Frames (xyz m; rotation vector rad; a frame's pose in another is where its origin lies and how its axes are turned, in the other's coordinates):
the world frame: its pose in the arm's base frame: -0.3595 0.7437 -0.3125 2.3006 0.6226 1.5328
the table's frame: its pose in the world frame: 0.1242 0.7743 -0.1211 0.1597 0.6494 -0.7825
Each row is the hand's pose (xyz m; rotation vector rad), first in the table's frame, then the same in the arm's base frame.
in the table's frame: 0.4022 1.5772 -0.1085 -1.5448 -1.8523 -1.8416
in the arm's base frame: -0.1437 0.0126 1.8218 -0.0784 -0.2794 -0.1574
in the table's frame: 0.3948 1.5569 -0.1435 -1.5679 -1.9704 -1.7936
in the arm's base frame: -0.1747 -0.0075 1.8037 -0.0387 -0.3471 -0.2110
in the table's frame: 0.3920 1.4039 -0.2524 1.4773 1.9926 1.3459
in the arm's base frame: -0.3053 -0.0316 1.6709 -0.0103 -0.7169 -0.4585
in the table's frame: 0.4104 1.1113 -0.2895 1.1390 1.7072 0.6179
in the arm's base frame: -0.4247 0.0354 1.4090 -0.0345 -1.3481 -0.9248
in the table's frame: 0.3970 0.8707 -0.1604 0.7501 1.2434 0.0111
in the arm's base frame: -0.3766 0.1557 1.1683 -0.1437 -1.9956 -1.4204
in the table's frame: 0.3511 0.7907 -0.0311 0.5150 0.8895 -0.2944
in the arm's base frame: -0.2688 0.2101 1.0652 -0.2850 -2.3932 -1.7127
